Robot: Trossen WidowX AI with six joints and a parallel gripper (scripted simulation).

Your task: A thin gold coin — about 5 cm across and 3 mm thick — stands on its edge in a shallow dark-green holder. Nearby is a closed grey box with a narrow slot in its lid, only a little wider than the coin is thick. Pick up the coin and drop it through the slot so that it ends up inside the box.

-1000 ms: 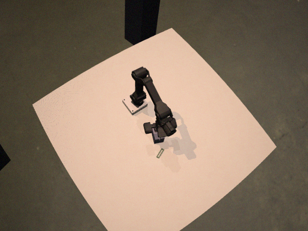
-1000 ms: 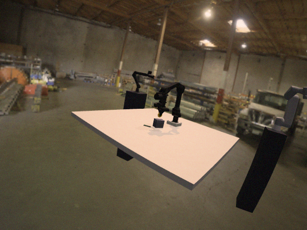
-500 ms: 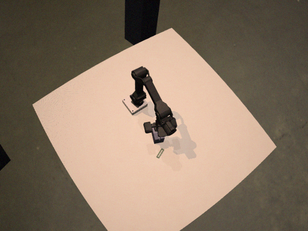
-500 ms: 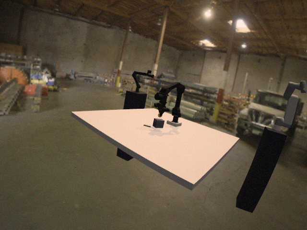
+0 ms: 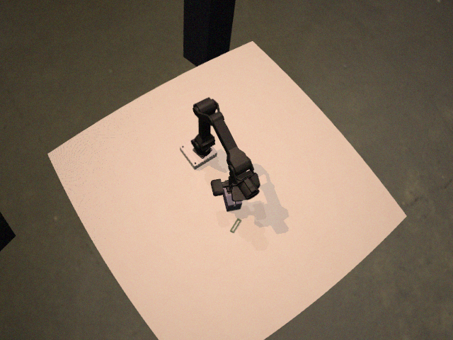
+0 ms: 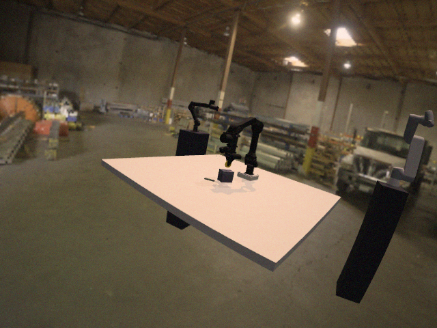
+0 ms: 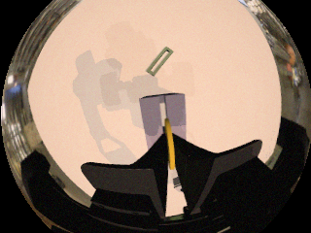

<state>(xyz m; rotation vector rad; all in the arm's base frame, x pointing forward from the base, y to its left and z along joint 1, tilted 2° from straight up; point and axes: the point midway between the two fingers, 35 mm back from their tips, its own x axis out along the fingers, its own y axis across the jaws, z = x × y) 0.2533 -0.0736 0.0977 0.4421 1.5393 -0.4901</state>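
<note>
The gold coin is 1 cm above my gripper tip.
</note>
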